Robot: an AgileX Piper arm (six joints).
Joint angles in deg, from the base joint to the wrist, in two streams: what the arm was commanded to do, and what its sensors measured. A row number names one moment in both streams.
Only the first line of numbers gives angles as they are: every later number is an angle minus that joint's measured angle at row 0.
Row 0, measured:
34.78 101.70 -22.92 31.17 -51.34 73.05
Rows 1 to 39, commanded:
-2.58 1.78 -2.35 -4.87 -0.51 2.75
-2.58 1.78 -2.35 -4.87 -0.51 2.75
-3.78 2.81 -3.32 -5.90 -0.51 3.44
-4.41 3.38 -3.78 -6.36 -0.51 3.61
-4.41 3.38 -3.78 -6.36 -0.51 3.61
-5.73 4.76 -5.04 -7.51 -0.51 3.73
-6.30 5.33 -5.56 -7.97 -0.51 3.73
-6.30 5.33 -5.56 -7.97 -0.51 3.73
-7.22 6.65 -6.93 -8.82 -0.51 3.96
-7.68 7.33 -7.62 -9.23 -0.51 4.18
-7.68 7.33 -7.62 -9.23 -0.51 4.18
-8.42 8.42 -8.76 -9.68 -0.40 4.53
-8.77 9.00 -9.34 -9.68 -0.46 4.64
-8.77 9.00 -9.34 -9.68 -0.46 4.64
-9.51 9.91 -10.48 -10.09 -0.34 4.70
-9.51 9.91 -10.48 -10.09 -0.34 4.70
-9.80 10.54 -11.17 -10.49 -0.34 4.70
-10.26 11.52 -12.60 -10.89 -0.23 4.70
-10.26 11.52 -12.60 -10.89 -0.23 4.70
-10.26 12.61 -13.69 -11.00 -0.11 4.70
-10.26 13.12 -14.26 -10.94 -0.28 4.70
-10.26 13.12 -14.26 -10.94 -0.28 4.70
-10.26 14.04 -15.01 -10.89 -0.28 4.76
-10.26 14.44 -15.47 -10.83 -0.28 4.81
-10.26 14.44 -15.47 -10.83 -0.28 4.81
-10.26 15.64 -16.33 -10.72 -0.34 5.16
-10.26 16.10 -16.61 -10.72 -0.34 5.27
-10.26 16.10 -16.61 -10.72 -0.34 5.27
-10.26 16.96 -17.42 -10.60 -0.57 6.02
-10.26 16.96 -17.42 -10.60 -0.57 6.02
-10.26 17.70 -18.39 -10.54 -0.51 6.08
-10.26 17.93 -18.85 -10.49 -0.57 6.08
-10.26 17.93 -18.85 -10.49 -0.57 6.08
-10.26 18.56 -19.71 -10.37 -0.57 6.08
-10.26 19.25 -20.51 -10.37 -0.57 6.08
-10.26 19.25 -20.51 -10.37 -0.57 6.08
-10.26 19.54 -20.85 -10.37 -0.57 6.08
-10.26 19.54 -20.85 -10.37 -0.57 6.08
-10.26 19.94 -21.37 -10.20 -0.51 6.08
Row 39, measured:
-10.09 19.60 -20.28 -10.14 -0.34 6.02
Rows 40 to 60, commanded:
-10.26 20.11 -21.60 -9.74 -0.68 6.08
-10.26 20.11 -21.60 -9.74 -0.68 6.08
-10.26 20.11 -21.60 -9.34 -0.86 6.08
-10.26 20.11 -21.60 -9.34 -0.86 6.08
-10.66 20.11 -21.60 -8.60 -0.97 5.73
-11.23 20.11 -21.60 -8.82 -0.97 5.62
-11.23 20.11 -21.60 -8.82 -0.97 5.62
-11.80 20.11 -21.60 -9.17 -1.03 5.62
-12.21 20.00 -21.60 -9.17 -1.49 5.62
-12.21 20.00 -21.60 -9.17 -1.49 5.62
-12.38 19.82 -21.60 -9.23 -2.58 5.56
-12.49 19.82 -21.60 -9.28 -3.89 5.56
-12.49 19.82 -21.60 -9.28 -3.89 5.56
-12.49 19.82 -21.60 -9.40 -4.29 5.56
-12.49 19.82 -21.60 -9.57 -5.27 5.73
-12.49 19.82 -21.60 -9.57 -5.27 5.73
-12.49 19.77 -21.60 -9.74 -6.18 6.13
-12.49 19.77 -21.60 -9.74 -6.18 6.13
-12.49 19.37 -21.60 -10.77 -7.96 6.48
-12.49 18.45 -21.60 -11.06 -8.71 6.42
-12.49 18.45 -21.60 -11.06 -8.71 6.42
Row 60, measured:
-11.52 20.23 -20.45 -10.31 -1.89 6.36
